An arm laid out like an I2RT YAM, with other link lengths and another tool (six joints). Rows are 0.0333 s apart.
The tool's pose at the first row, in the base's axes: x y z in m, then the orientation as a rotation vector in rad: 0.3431 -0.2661 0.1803 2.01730 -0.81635 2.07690
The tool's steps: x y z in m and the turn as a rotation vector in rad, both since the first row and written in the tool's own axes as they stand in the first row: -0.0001 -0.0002 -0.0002 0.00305 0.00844 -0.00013; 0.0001 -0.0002 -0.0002 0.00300 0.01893 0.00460; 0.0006 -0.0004 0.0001 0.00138 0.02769 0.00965; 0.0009 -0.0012 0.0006 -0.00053 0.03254 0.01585; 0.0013 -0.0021 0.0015 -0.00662 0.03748 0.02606; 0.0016 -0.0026 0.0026 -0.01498 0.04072 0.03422; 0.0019 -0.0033 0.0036 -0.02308 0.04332 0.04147; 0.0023 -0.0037 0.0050 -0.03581 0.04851 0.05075; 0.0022 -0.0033 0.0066 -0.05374 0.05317 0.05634; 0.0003 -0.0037 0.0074 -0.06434 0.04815 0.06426; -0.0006 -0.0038 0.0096 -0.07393 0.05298 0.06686; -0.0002 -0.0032 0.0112 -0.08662 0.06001 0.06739
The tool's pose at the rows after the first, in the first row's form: 0.3430 -0.2658 0.1803 2.00867 -0.81211 2.08642; 0.3430 -0.2659 0.1805 1.99600 -0.81595 2.09761; 0.3433 -0.2660 0.1810 1.98458 -0.82180 2.10619; 0.3441 -0.2656 0.1815 1.97771 -0.82993 2.11188; 0.3453 -0.2654 0.1821 1.96856 -0.84639 2.11623; 0.3464 -0.2655 0.1825 1.96029 -0.86268 2.11613; 0.3476 -0.2655 0.1829 1.95290 -0.87775 2.11519; 0.3490 -0.2659 0.1833 1.93989 -0.89865 2.11340; 0.3502 -0.2670 0.1831 1.92491 -0.91956 2.10475; 0.3513 -0.2665 0.1813 1.92526 -0.93874 2.09559; 0.3534 -0.2672 0.1804 1.91435 -0.94889 2.09257; 0.3545 -0.2685 0.1805 1.89927 -0.95866 2.08758
